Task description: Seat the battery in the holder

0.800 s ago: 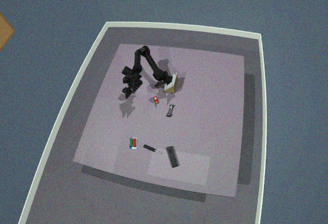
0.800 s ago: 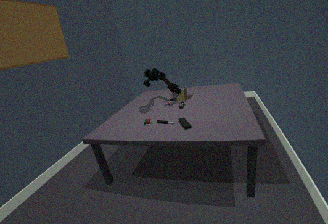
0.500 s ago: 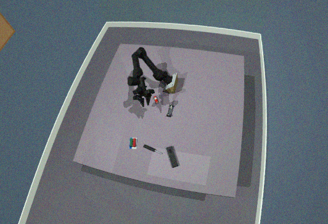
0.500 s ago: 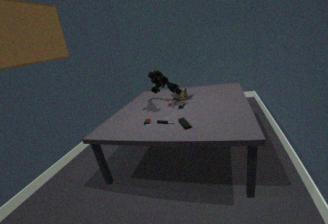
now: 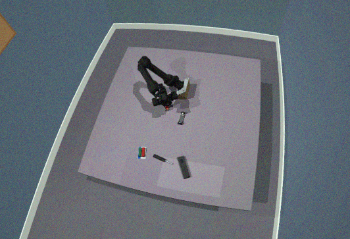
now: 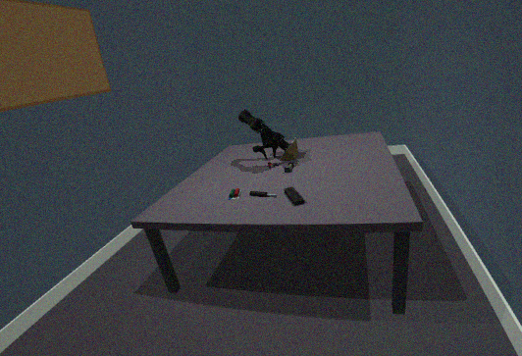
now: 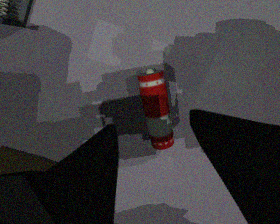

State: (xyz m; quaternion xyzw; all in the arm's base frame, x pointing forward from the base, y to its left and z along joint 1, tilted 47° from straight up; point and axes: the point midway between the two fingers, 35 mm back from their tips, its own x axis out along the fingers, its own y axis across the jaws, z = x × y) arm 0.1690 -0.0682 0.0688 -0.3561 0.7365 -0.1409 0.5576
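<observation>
Right now the white battery is 4 cm below my gripper tip and 1 cm to the right of it. The rest, counted from my gripper tip: screwdriver 43 cm ahead, 4 cm below, 3 cm to the left.
</observation>
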